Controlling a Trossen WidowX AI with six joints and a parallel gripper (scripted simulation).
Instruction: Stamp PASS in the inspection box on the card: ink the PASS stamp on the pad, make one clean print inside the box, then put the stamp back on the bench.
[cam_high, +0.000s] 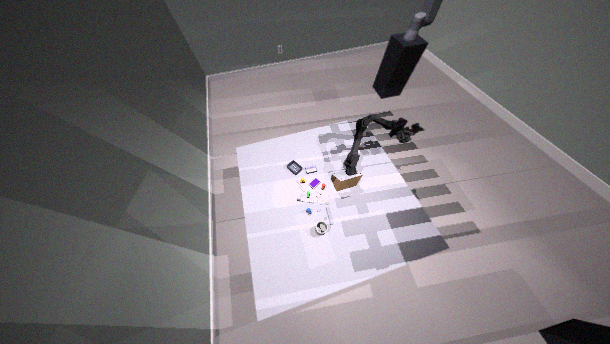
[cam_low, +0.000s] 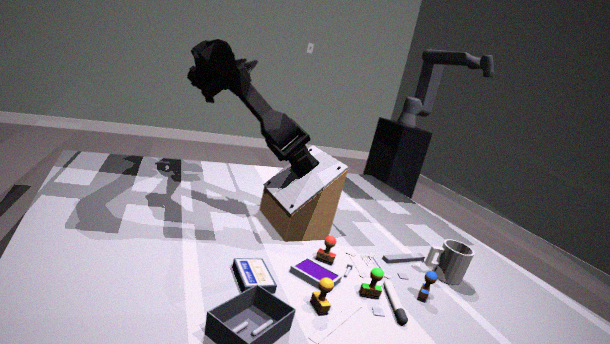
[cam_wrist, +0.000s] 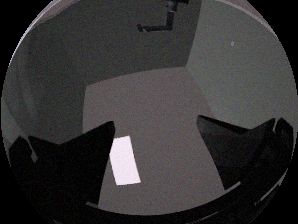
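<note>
My gripper tip is 840 mm short of the grey tray, 160 mm to the left of it and 380 mm above it. From my gripper tip the other things lie so: blue-labelled box: 710 mm ahead, 110 mm to the right, 380 mm below; inspection card: 680 mm ahead, 180 mm to the left, 400 mm below; red-knobbed stamp: 650 mm ahead, 70 mm to the left, 370 mm below.
</note>
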